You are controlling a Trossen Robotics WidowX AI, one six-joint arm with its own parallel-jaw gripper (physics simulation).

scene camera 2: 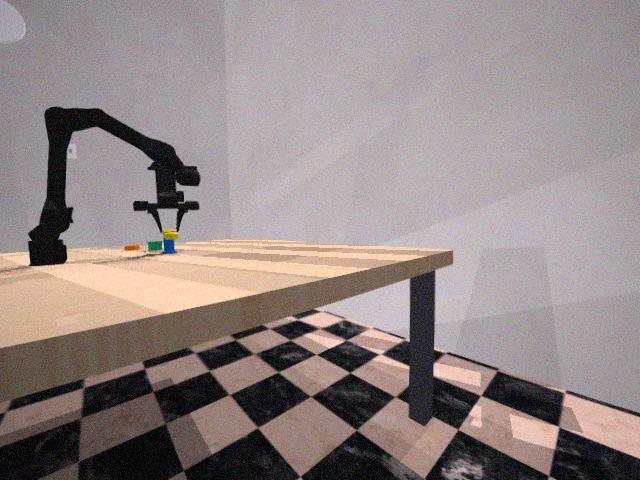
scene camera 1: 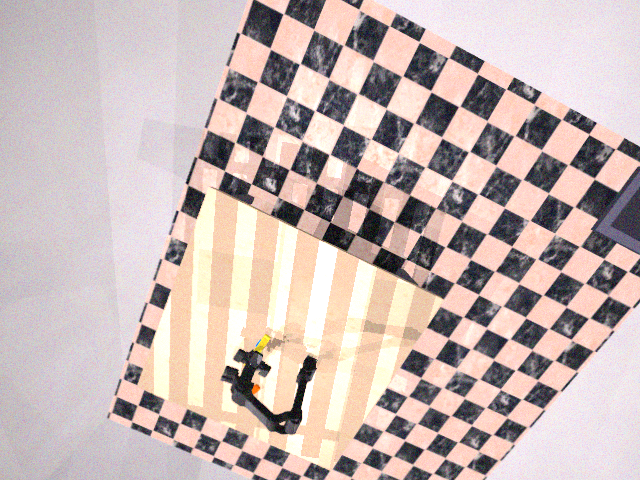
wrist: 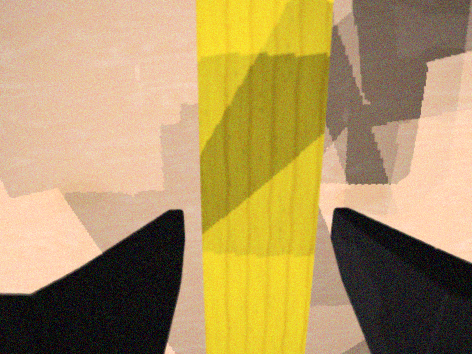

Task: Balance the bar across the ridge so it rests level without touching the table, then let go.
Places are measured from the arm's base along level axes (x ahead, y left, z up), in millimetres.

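Where they show: gripper, fingertip midpoint: (scene camera 2: 169, 232) (scene camera 1: 257, 351) (wrist: 258, 223); arm's base, origin of the base link: (scene camera 2: 48, 263) (scene camera 1: 310, 362).
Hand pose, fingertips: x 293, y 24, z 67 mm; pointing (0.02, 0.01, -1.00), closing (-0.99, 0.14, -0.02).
Each offset is from my fingertips to the top centre of the thing. Level surfaces: height alone.
The yellow bar {10 mm up, 0 mm ahead, 0 mm left} (scene camera 1: 264, 342) (scene camera 2: 170, 234) (wrist: 260, 165) lies on top of the blue ridge (scene camera 1: 258, 343) (scene camera 2: 169, 246), which stands on the table. Scene camera 2 sees the bar nearly end-on, clear of the table top; whether it is exactly level is too small to tell. My gripper (scene camera 2: 169, 230) (wrist: 258, 223) points down over the bar and is open, with one finger on each side. In the wrist view a gap shows between each fingertip and the bar. The ridge is hidden under the bar in the wrist view. The arm hides part of the bar in scene camera 1.
A green block {34 mm down, 18 mm back, 179 mm left} (scene camera 2: 154, 245) stands on the table {67 mm down} (scene camera 1: 320, 289) (scene camera 2: 310, 266) beside the ridge, towards the arm's base. An orange block {51 mm down, 82 mm back, 290 mm left} (scene camera 1: 255, 389) (scene camera 2: 132, 247) lies flat nearer the base, partly under the arm in scene camera 1.
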